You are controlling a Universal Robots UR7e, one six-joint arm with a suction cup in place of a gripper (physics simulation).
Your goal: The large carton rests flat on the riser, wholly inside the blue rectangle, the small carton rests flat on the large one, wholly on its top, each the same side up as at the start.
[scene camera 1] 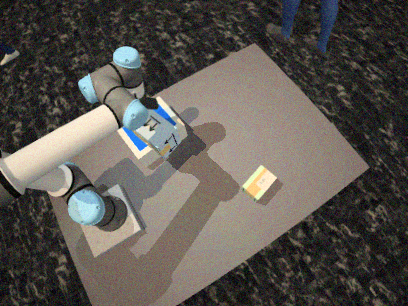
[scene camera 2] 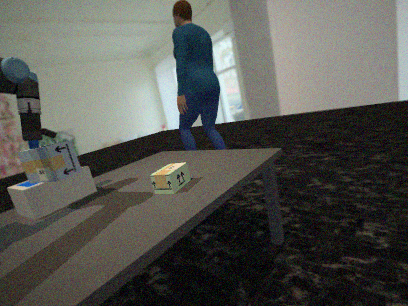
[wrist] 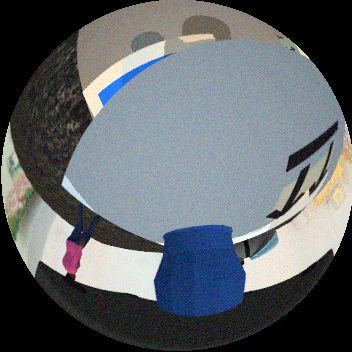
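The large grey-blue carton [scene camera 1: 161, 134] [scene camera 2: 47, 164] [wrist: 200, 135] with orange tape hangs on my suction cup [scene camera 2: 33, 143] [wrist: 198, 231], which is shut on it. It is tilted in scene camera 2, over the pale riser [scene camera 1: 132, 145] [scene camera 2: 32, 202] [wrist: 92, 93], its lower edge close to the riser's top; whether they touch is unclear. Parts of the blue rectangle [scene camera 1: 136, 140] [scene camera 2: 26, 184] [wrist: 120, 82] show beside the carton. The small green carton [scene camera 1: 259, 184] [scene camera 2: 170, 178] with orange tape rests flat on the table, apart from the riser.
The table [scene camera 1: 300, 135] [scene camera 2: 220, 172] bears the riser and the small carton. The arm's base plate [scene camera 1: 102, 240] stands on it near the left edge. My forearm [scene camera 1: 60, 147] reaches over the table's left side. A person in blue [scene camera 2: 196, 70] stands beyond the table.
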